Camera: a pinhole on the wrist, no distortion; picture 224 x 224 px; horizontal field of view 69.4 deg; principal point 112.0 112.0 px. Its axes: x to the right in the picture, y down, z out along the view. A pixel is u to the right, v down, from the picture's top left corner.
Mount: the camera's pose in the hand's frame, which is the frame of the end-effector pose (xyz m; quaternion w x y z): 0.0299 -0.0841 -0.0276 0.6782 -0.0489 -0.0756 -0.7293
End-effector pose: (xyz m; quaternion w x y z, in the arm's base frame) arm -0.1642 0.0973 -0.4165 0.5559 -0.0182 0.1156 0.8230
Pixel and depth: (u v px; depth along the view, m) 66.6 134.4 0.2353
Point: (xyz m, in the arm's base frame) -0.1864 0.1856 -0.2341
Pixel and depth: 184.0 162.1 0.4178
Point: 0.0126 0.3778 -0.0618
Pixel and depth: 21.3 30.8 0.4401
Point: -0.2895 -0.0866 -0.0013
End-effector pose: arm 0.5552 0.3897 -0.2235 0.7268 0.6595 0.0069 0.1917
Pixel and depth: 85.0 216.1 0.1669
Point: 0.7244 0.2958 -0.2066
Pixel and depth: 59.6 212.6 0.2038
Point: 0.7404 0.2751 -0.1565
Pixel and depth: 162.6 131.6 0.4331
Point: 0.7598 -0.0073 -0.2928
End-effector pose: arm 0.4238 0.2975 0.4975 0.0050 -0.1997 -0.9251 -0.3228
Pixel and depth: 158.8 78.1 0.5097
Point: 0.5293 0.4624 0.0132
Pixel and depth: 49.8 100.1 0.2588
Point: 0.4619 0.4696 0.3697
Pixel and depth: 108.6 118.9 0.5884
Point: 0.4664 0.6625 0.0852
